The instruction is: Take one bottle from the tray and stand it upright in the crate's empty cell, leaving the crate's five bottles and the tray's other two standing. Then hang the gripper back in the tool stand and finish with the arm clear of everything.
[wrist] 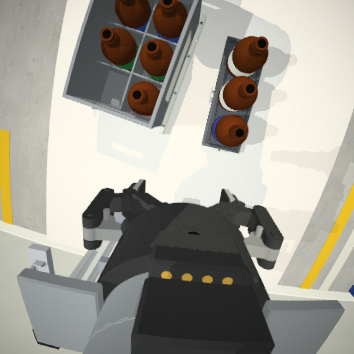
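Places are measured from the arm's base along level axes (x ahead, y left, z up), in centimetres.
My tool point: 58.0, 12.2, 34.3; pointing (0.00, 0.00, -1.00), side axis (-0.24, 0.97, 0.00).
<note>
Behind a point stands the place of what it marks, as x, y, z.
My gripper (183,187) is open, its fingertips wide apart with no bottle between them; it is short of the crate and the tray in the view. The grey crate (159,117) @(52.1, 4.2, -7.3) at the upper left holds five brown bottles (133,9) @(33.4, -8.0, -5.5) (170,21) @(33.4, 0.0, -5.4) (119,46) @(41.3, -8.1, -5.2) (157,58) @(41.3, 0.2, -4.5) (144,98) @(49.5, 0.8, -2.6), all upright. The crate's empty cell (111,87) @(49.3, -11.7, -17.0) is at the near left corner. The narrow dark tray (212,117) @(47.4, 16.1, -17.3) at the upper right holds three upright brown bottles in a row: two with white labels (250,55) @(33.8, 17.2, -5.4) (239,94) @(42.0, 17.9, -4.5) and one with a blue label (230,131) @(49.5, 18.8, -2.9) at the near end.
The crate stands left of the tray, with a gap of pale table (192,105) @(46.4, 10.1, -17.8) between them. Grey stand plates (60,305) @(58.1, 7.6, 33.1) (302,325) @(55.7, 16.4, 33.1) show at the lower left and lower right. Yellow floor lines (5,175) (330,240) run beyond the table's left and right sides.
</note>
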